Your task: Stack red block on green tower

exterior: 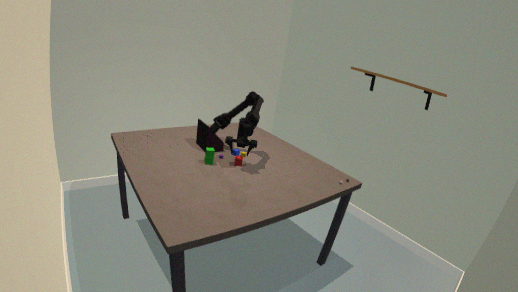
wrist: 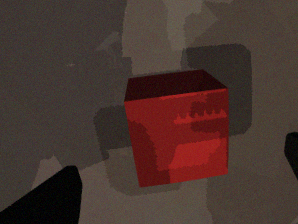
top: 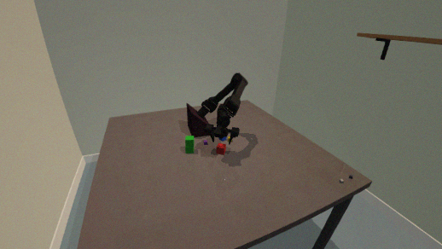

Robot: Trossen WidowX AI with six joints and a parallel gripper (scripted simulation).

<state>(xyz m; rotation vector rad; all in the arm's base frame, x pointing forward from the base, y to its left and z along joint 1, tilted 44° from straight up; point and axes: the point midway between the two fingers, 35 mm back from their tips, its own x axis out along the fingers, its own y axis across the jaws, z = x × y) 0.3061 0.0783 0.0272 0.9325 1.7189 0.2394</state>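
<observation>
My gripper tip is 4 cm above the red block. The rest, counted from my gripper tip: tiny purple block (11 cm behind, 7 cm to the right, 5 cm below); then small yellow block (11 cm behind, 9 cm to the left, 5 cm below); then blue block (14 cm behind, 5 cm to the left, 4 cm below).
</observation>
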